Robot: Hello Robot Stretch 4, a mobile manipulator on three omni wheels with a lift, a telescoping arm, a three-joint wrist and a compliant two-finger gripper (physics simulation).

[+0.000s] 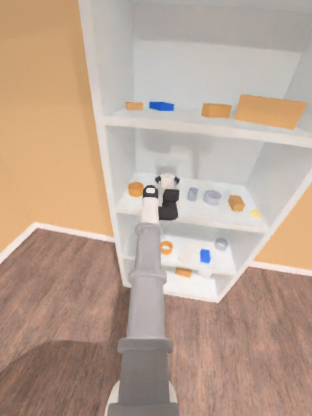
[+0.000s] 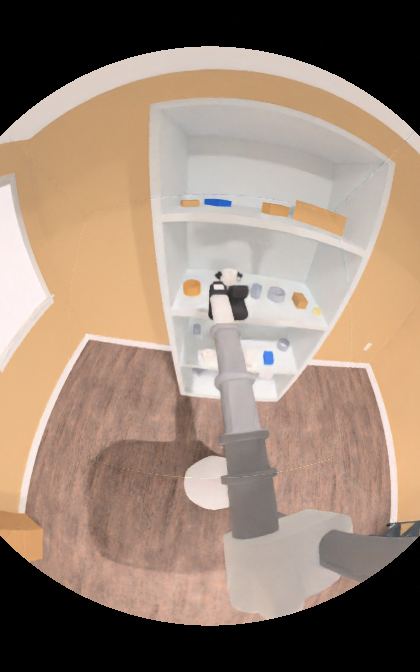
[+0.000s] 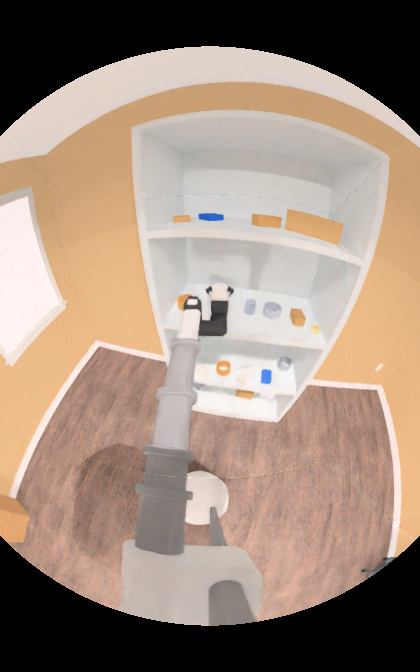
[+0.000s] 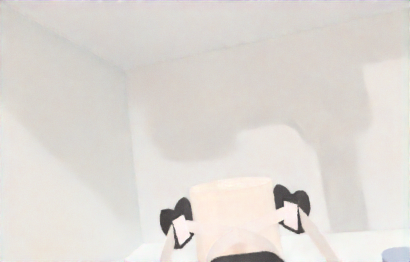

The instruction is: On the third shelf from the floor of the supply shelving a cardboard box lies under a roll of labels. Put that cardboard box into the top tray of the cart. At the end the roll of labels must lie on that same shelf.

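Frame: origin at the robot's base, x ahead, y left, z up, level; millimetres.
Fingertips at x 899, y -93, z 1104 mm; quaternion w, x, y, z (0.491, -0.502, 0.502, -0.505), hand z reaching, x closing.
Observation:
Pixels of each thing's middle, then the offset from my fingertips to it.
- cardboard box, body centre: (image 1: 236, 203) dx -55, dy -427, dz -115 mm
- pale cream cylinder, body centre: (image 4: 234, 218) (image 1: 167, 181) dx -32, dy +1, dz -3 mm
- orange ring, body centre: (image 1: 136, 189) dx +50, dy +183, dz -115 mm
- grey-blue cylinder, body centre: (image 1: 192, 194) dx +4, dy -167, dz -105 mm
- grey round container, body centre: (image 1: 212, 197) dx -5, dy -292, dz -117 mm
- yellow piece, body centre: (image 1: 255, 213) dx -133, dy -518, dz -128 mm
The cardboard box (image 1: 236, 203) (image 2: 300, 300) (image 3: 298, 317) is a small brown block on the right part of the third shelf (image 1: 225, 223) (image 2: 295, 323) (image 3: 300, 342), with nothing on top. My gripper (image 1: 167, 180) (image 2: 229, 276) (image 3: 219, 291) (image 4: 232, 206) is inside that shelf bay, left of the middle. It is shut on the roll of labels, a pale cream cylinder (image 4: 232, 200) standing upright between the black fingertips. The roll's lower part is hidden, so its gap to the shelf cannot be judged. The cart's top tray cannot be made out.
On the same shelf, an orange ring (image 1: 135, 189) lies left of my gripper; a grey-blue cylinder (image 1: 192, 194), a grey round container (image 1: 212, 197) and a yellow piece (image 1: 255, 213) lie to the right. The upper shelf (image 1: 200, 128) hangs above. Dark bars (image 3: 378, 567) show at the lower right.

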